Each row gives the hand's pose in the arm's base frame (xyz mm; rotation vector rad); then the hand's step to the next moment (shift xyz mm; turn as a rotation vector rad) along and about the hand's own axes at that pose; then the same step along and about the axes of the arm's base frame.
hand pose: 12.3 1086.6 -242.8 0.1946 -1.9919 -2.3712
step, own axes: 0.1 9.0 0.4 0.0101 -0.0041 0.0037
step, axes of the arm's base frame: -0.6 -1.2 8.9 -0.0103 0.0032 -0.0041
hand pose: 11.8 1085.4 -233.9 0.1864 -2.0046 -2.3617
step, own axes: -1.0 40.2 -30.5 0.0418 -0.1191 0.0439
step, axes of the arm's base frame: 2.6 -36.4 34.8 -0.0408 0.0582 -0.1131
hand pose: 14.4 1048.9 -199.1 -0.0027 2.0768 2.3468
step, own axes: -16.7 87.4 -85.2 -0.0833 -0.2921 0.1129
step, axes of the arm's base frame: 15.8 -95.3 76.5 0.0858 0.1472 -0.2757
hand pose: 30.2 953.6 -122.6 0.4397 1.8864 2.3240
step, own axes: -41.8 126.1 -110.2 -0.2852 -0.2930 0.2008
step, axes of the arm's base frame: 18.8 -142.2 96.1 0.3036 0.1754 -0.2908
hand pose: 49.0 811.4 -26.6 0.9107 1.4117 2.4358
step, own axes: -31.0 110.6 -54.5 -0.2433 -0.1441 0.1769
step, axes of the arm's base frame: 8.2 -111.9 59.8 0.2773 0.0973 -0.1577
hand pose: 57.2 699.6 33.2 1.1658 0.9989 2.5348
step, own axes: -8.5 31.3 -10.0 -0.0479 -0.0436 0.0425
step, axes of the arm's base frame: 2.0 -32.3 10.2 0.0585 0.0346 -0.0372
